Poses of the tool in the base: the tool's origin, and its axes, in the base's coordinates. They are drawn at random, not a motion.
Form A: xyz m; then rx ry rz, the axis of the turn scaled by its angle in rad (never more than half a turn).
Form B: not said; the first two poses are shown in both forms.
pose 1, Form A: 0.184 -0.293 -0.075 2.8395 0.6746 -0.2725
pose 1, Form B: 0.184 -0.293 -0.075 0.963 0.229 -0.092 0.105
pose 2, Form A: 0.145 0.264 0.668 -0.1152 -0.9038 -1.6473
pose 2, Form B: 0.145 0.264 0.668 -0.049 -0.388 -0.707 0.589
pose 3, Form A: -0.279 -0.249 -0.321 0.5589 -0.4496 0.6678
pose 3, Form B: -0.279 -0.249 -0.321 0.268 -0.216 0.321 0.882
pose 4, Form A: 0.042 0.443 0.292 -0.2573 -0.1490 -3.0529
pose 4, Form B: 0.042 0.443 0.292 -0.084 -0.049 -0.995 0.037
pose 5, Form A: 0.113 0.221 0.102 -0.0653 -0.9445 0.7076
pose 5, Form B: 0.113 0.221 0.102 -0.031 -0.445 0.334 0.830
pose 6, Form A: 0.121 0.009 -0.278 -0.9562 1.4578 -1.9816
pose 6, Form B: 0.121 0.009 -0.278 -0.351 0.535 -0.727 0.248
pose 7, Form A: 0.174 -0.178 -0.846 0.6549 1.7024 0.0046
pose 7, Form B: 0.174 -0.178 -0.846 0.284 0.738 0.002 0.612
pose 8, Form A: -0.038 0.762 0.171 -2.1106 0.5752 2.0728
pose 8, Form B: -0.038 0.762 0.171 -0.699 0.190 0.686 0.064
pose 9, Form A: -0.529 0.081 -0.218 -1.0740 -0.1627 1.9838
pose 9, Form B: -0.529 0.081 -0.218 -0.430 -0.065 0.794 0.426
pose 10, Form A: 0.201 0.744 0.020 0.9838 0.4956 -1.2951
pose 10, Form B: 0.201 0.744 0.020 0.435 0.219 -0.572 0.660
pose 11, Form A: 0.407 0.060 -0.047 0.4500 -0.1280 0.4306
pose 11, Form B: 0.407 0.060 -0.047 0.221 -0.063 0.212 0.950
